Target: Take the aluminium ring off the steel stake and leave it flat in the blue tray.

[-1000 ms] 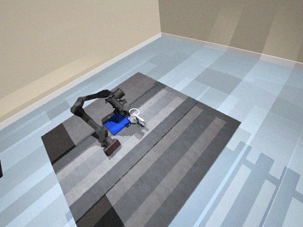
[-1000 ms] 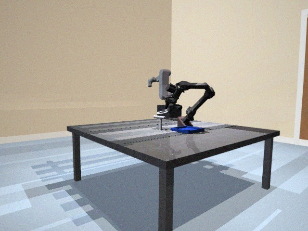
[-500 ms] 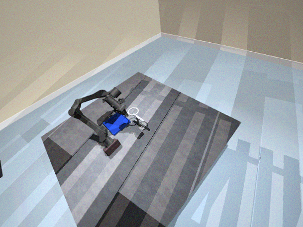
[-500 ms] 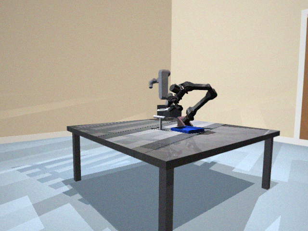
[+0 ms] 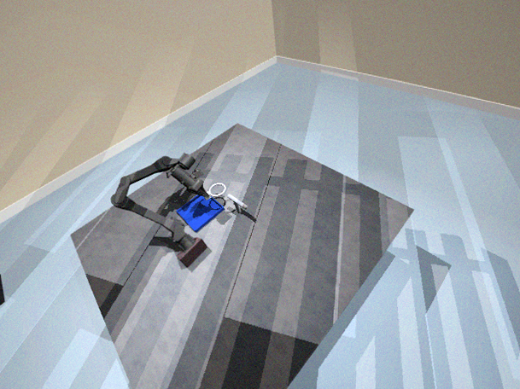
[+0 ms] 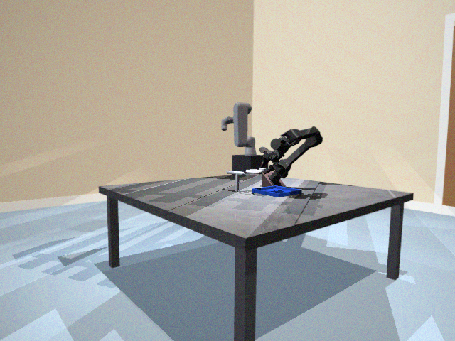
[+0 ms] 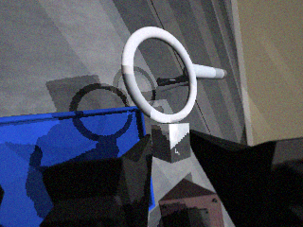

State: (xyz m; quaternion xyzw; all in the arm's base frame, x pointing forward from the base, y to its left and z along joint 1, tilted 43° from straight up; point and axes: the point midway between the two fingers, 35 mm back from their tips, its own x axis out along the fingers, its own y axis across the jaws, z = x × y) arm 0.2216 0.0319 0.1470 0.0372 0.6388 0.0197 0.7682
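Right now my gripper tip is 11 cm above the blue tray, 6 cm to the right of it and 5 cm past it. Also, from my gripper tip: aluminium ring 5 cm ahead.
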